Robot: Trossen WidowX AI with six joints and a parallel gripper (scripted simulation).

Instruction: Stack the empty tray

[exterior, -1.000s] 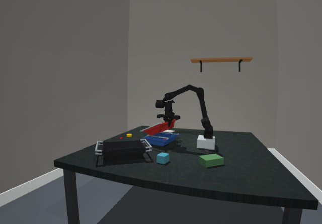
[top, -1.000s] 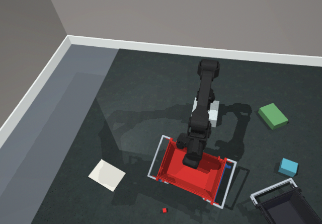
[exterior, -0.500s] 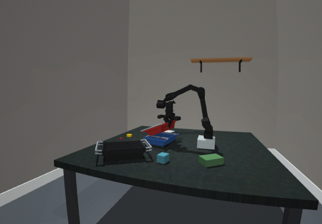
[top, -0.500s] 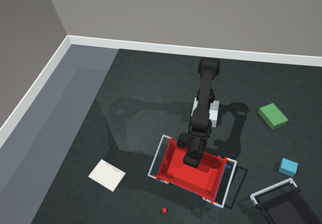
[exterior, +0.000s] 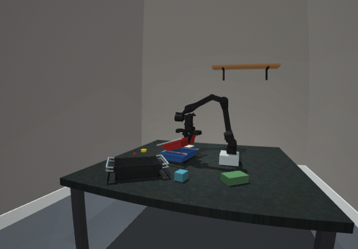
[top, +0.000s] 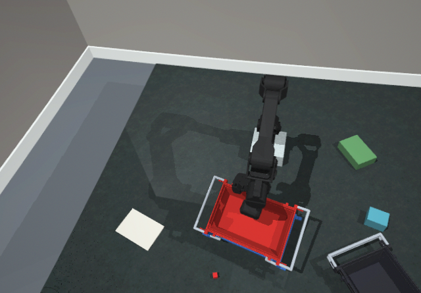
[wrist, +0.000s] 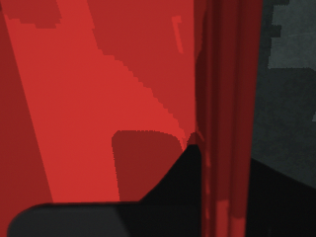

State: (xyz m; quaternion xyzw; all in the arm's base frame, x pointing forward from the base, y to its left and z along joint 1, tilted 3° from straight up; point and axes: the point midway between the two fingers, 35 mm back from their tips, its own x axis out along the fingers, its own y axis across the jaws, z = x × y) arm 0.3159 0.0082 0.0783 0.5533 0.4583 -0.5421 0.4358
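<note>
Now: the red tray 70 mm ahead of my gripper tip, 20 mm to the right of it and 10 mm above it. Round my gripper tip: small red cube 230 mm ahead, 110 mm to the right, 110 mm below; white flat plate 410 mm to the right, 130 mm ahead, 120 mm below; teal cube 390 mm to the left, 100 mm below, 70 mm behind.
</note>
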